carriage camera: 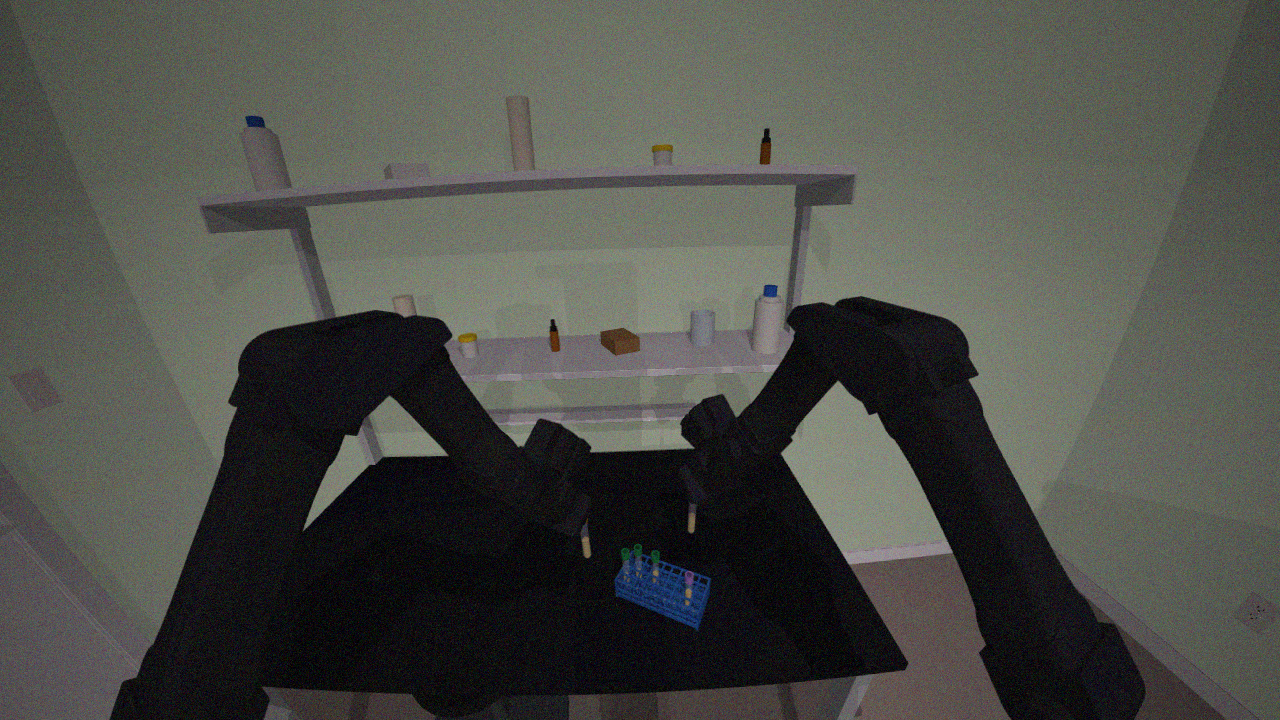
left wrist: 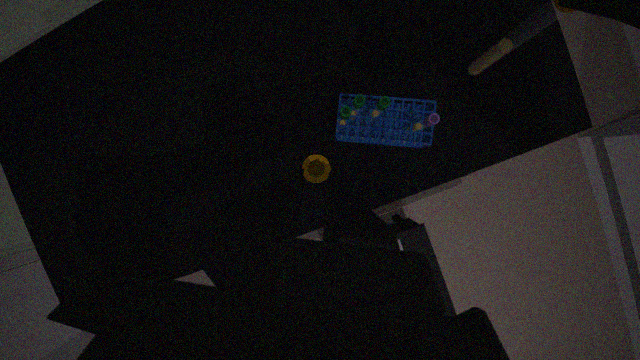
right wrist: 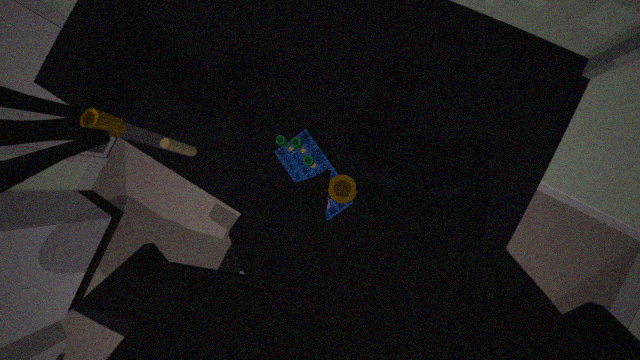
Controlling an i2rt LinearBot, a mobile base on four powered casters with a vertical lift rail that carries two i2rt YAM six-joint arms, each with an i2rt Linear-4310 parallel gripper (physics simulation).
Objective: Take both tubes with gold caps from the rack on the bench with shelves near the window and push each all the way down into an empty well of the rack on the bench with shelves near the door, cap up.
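Places are measured from the left arm's base along level axes (x ahead, y left, z up), in metres.
Where they show: left gripper, fingertip midpoint: (carriage camera: 580, 519) (left wrist: 316, 175) (right wrist: 104, 127); right gripper, fingertip midpoint: (carriage camera: 691, 491) (right wrist: 342, 178).
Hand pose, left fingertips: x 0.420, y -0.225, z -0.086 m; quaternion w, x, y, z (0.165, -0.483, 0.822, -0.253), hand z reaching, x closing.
After its pixels a point has its place.
My left gripper (carriage camera: 581, 515) {x 0.420, y -0.225, z -0.086 m} is shut on a gold-capped tube (carriage camera: 586, 545) {x 0.413, y -0.230, z -0.146 m} (left wrist: 316, 168) {x 0.424, y -0.227, z -0.073 m}, held above the bench, left of and behind the blue rack (carriage camera: 657, 601) {x 0.452, y -0.366, z -0.378 m} (left wrist: 400, 131) {x 0.438, y -0.398, z -0.333 m} (right wrist: 295, 167) {x 0.469, y -0.321, z -0.376 m}. My right gripper (carriage camera: 693, 491) {x 0.478, y -0.437, z -0.086 m} is shut on the other gold-capped tube (carriage camera: 691, 521) {x 0.461, y -0.437, z -0.147 m} (right wrist: 342, 188) {x 0.471, y -0.440, z -0.073 m}, held above and behind the rack's right part. Both tubes hang roughly upright, caps up, apart from the rack. Dark fingers hide the caps in the carriage view. The rack holds three green-capped tubes toward its left end and a purple-capped tube (carriage camera: 688, 589) {x 0.426, y -0.430, z -0.307 m} (left wrist: 433, 118) {x 0.435, y -0.431, z -0.270 m} near its right end; several wells are empty.
The rack stands on the black bench (carriage camera: 537, 626) {x 0.414, y -0.101, z -0.389 m}. Behind, the upper shelf (carriage camera: 581, 181) {x 0.826, y -0.231, z 0.506 m} and lower shelf (carriage camera: 662, 365) {x 0.767, y -0.408, z 0.068 m} hold bottles, jars, a brown block (carriage camera: 619, 341) {x 0.858, y -0.300, z 0.106 m} and a beaker (carriage camera: 702, 327) {x 0.902, y -0.536, z 0.124 m}. My two forearms slant inward from both sides, their grippers close together.
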